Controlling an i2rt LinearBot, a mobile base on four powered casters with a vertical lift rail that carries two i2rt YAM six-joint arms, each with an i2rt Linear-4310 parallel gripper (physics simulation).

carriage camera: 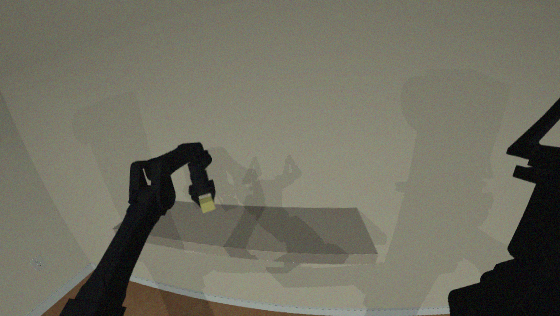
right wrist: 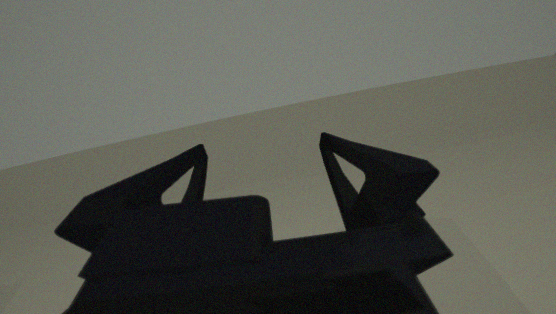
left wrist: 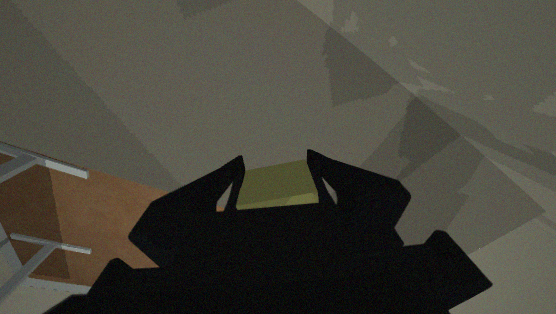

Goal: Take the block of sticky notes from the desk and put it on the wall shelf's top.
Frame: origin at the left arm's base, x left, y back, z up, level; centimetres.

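Seen in the pictures: left gripper, fingertip midpoint: (left wrist: 275,159); right gripper, fingertip midpoint: (right wrist: 263,144).
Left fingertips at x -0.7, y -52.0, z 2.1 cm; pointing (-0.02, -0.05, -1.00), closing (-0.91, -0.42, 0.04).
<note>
A point is followed by its place in that frame.
The yellow block of sticky notes (carriage camera: 207,203) @[x -3.5, y -47.5, z 6.1 cm] (left wrist: 277,184) @[x -0.8, y -51.7, z 4.8 cm] is held between the fingers of my left gripper (carriage camera: 206,200) @[x -0.7, y -52.0, z 2.1 cm] (left wrist: 275,159) @[x -0.7, y -52.0, z 2.1 cm], which is shut on it. In the carriage camera the block shows in front of the back left part of the grey wall shelf's top (carriage camera: 300,227) @[x -40.0, y -43.6, z -4.6 cm]; the height between them is hard to tell. In the left wrist view the shelf top (left wrist: 175,75) @[x 9.6, y -54.1, z -4.6 cm] spreads beyond the fingertips. My right gripper (right wrist: 263,144) @[x -65.3, y -1.8, z 44.3 cm] is open and empty, pointing at bare wall; in the carriage camera part of it shows at the right edge. The desk cannot be made out.
The wall (carriage camera: 300,75) @[x -42.6, y -56.7, z 51.7 cm] rises behind the shelf, with shadows of the arms on it and on the shelf. Brown floor (carriage camera: 170,298) @[x 63.2, y -66.2, z -99.5 cm] (left wrist: 100,215) @[x 108.0, y 119.0, z -99.5 cm] shows below. Grey metal bars (left wrist: 65,169) stand at the left of the left wrist view. The right arm (carriage camera: 530,230) @[x -62.2, y -1.5, z 28.4 cm] fills the carriage camera's right side.
</note>
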